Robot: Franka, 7 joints.
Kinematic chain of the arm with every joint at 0, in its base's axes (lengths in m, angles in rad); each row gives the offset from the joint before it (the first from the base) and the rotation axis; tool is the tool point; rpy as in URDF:
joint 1: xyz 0 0 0.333 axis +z
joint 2: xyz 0 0 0 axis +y
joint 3: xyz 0 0 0.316 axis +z
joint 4: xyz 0.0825 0 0 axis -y
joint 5: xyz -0.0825 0 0.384 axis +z
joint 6: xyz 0 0 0 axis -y
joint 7: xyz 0.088 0 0 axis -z
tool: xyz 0 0 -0.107 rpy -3.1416 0 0
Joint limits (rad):
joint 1: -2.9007..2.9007
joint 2: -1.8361..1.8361
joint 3: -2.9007..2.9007
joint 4: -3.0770..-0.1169
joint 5: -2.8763..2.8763
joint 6: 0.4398..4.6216
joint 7: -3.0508..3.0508
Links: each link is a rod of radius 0.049 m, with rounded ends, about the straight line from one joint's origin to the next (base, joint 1, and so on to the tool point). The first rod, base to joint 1, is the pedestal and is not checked.
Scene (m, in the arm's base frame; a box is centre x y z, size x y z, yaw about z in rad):
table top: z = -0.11
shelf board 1: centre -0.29 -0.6 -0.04 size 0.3 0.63 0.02 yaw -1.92
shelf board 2: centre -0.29 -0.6 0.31 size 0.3 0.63 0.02 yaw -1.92
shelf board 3: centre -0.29 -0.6 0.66 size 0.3 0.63 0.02 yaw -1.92
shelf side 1: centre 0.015 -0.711 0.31 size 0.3 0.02 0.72 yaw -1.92
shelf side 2: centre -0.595 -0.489 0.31 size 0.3 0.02 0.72 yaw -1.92
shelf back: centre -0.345 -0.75 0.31 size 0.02 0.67 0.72 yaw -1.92
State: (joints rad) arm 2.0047 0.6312 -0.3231 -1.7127 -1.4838 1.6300 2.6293
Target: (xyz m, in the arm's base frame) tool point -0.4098 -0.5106 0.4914
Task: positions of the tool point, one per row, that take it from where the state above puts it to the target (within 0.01 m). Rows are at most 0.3 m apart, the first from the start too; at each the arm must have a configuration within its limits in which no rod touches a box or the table.
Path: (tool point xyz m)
1: 0.2677 0.5720 0.3473
2: 0.4625 0.3803 0.4054
3: 0.5448 0.1285 0.4583
4: 0.5026 -0.1242 0.4974
5: 0.3539 -0.3206 0.5174
6: 0.1801 -0.4200 0.5234
7: -0.0119 -0.4396 0.5199
8: -0.1880 -0.3818 0.5086
9: -0.3195 -0.2627 0.4914
10: -0.3552 -0.3550 0.4878
11: -0.3822 -0.4402 0.4884
12: -0.4098 -0.5106 0.4914

